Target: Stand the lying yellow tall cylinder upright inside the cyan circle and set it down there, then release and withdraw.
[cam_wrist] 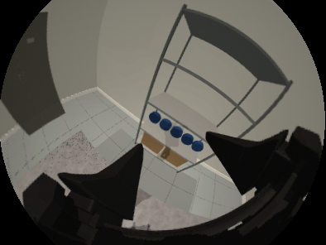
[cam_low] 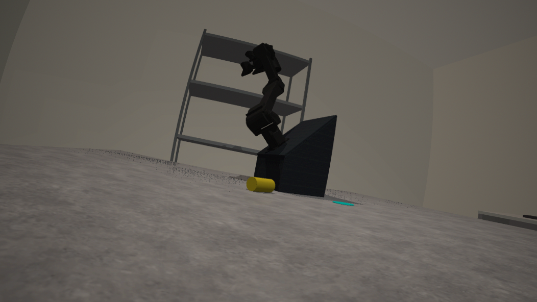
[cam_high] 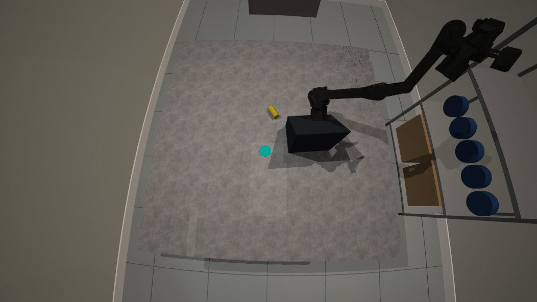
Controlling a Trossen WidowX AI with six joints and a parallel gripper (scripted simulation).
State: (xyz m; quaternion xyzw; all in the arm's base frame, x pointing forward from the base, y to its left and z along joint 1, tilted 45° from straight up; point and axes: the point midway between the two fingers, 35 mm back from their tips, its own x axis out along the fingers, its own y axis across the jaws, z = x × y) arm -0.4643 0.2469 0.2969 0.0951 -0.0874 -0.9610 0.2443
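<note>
The yellow tall cylinder lies 69 cm ahead of my gripper tip, 50 cm below it and 6 cm to the right of it. Also, from my gripper tip: cyan circle 74 cm ahead, 52 cm below, 15 cm to the left.
</note>
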